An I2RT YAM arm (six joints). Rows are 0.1 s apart.
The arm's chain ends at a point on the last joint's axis. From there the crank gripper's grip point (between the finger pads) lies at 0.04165 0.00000 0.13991 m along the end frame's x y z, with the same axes.
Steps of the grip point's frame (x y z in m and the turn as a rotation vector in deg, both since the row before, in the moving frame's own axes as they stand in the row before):
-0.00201, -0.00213, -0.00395, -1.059, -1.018, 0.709
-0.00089, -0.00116, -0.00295, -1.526, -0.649, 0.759
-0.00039, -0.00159, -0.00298, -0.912, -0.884, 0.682
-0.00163, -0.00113, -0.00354, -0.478, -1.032, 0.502
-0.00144, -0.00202, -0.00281, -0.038, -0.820, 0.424
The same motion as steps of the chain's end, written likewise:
0.00050, -0.00522, -0.00464, -1.059, -1.018, 0.709
0.00073, -0.00543, -0.00336, -1.526, -0.649, 0.759
0.00179, -0.00430, -0.00358, -0.912, -0.884, 0.682
0.00090, -0.00265, -0.00426, -0.478, -1.032, 0.502
0.00057, -0.00241, -0.00339, -0.038, -0.820, 0.424

